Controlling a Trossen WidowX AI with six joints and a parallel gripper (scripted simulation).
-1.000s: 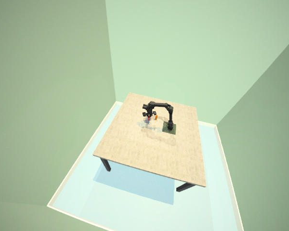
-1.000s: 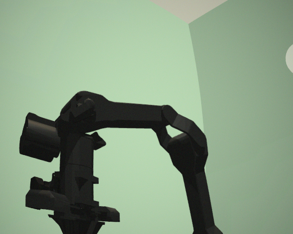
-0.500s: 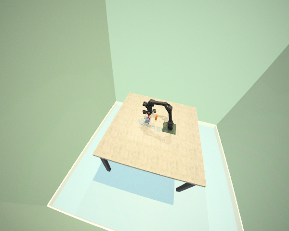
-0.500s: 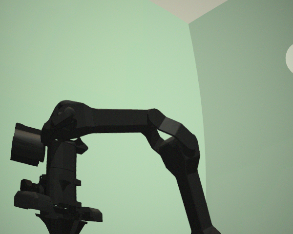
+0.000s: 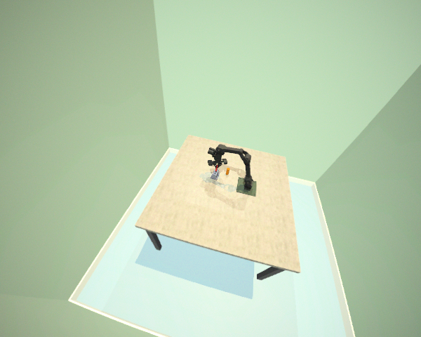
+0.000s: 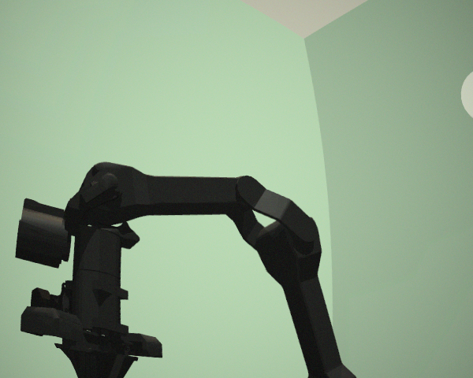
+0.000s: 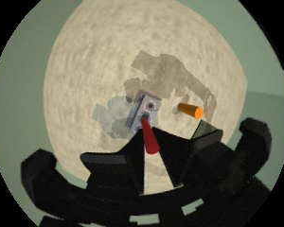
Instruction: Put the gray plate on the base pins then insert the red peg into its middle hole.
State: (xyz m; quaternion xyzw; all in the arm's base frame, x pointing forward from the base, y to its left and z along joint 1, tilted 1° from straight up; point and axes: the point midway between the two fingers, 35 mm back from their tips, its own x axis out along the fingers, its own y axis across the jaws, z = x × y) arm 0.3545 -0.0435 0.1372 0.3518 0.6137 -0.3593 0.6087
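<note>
Now: gripper tip 7 cm above the gray plate. Also, from my gripper tip: red peg: right at my gripper tip; then orange cylinder: 12 cm behind, 7 cm to the right, 7 cm below.
</note>
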